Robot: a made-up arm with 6 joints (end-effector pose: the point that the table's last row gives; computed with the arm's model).
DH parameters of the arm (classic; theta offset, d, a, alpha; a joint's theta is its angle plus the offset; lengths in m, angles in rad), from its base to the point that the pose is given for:
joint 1: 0 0.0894 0 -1.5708
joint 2: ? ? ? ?
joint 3: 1.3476 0 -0.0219 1.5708
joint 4: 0 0.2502 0 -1.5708
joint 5: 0 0 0.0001 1.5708
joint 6: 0 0.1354 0 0
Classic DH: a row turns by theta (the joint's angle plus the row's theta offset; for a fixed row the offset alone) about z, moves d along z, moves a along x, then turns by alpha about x.
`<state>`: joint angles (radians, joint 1 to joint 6).
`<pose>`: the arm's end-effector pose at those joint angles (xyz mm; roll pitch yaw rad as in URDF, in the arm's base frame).
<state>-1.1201 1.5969 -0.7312 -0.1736 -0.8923 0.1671</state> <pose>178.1 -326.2 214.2 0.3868 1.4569 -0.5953</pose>
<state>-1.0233 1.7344 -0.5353 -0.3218 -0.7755 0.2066</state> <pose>199.9 -270.3 90.0 2.9891 1.2131 2.1939</pose>
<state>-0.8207 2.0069 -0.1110 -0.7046 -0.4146 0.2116</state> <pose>109.0 -65.2 -58.5 2.9396 0.1912 2.7625</pose>
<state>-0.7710 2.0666 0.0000 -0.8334 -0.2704 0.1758</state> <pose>56.7 -17.9 -56.9 2.8495 -0.0636 2.9966</pose>
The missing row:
joint 2: 0.136 0 -0.2744 0
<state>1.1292 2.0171 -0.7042 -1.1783 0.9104 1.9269</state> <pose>194.4 179.9 -1.4 -2.4947 0.5520 -2.7240</pose>
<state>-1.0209 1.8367 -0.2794 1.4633 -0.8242 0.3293</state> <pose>6.8 -200.1 4.7 2.6789 0.7284 0.1051</pose>
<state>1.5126 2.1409 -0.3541 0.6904 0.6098 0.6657</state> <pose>-43.9 96.7 -55.1 -2.5901 -0.4780 3.1341</pose>
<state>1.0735 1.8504 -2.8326 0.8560 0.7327 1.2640</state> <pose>88.8 307.1 630.0 1.1115 -0.0983 -2.9925</pose>
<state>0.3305 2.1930 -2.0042 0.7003 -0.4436 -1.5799</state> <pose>547.5 148.3 316.8 -1.2620 0.6873 -1.3292</pose>
